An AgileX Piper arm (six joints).
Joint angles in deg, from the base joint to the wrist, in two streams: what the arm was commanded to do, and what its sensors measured. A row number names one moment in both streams.
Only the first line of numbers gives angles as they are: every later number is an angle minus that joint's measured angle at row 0.
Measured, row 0:
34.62 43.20 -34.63 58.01 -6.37 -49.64
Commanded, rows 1 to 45:
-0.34 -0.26 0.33 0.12 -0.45 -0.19
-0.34 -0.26 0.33 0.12 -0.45 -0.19
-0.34 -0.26 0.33 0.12 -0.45 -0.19
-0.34 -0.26 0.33 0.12 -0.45 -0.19
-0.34 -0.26 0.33 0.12 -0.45 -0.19
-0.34 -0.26 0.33 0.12 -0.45 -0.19
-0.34 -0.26 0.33 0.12 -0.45 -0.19
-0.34 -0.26 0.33 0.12 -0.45 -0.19
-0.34 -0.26 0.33 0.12 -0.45 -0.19
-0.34 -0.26 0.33 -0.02 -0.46 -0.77
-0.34 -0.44 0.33 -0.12 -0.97 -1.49
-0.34 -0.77 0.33 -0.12 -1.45 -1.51
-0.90 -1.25 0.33 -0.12 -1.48 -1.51
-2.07 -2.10 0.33 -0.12 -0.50 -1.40
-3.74 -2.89 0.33 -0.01 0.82 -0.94
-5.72 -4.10 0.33 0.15 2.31 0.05
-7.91 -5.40 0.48 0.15 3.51 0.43
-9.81 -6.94 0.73 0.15 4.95 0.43
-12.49 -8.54 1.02 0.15 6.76 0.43
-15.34 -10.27 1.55 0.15 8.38 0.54
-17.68 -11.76 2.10 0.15 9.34 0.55
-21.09 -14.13 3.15 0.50 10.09 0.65
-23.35 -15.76 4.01 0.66 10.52 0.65
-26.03 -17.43 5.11 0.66 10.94 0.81
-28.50 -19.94 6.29 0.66 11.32 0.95
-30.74 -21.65 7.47 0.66 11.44 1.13
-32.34 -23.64 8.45 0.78 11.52 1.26
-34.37 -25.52 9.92 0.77 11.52 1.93
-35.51 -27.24 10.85 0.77 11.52 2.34
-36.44 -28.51 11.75 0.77 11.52 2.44
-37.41 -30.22 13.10 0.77 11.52 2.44
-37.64 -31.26 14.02 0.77 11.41 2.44
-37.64 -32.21 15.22 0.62 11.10 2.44
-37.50 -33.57 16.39 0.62 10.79 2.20
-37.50 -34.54 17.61 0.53 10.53 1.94
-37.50 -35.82 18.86 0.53 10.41 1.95
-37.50 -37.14 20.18 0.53 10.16 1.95
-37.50 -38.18 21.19 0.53 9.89 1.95
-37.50 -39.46 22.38 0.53 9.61 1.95
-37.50 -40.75 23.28 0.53 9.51 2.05
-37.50 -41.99 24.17 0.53 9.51 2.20
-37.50 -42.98 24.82 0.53 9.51 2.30
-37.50 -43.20 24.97 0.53 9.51 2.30
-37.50 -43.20 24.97 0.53 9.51 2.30
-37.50 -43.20 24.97 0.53 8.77 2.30
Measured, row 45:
-37.24 -42.22 24.27 0.88 10.14 2.26
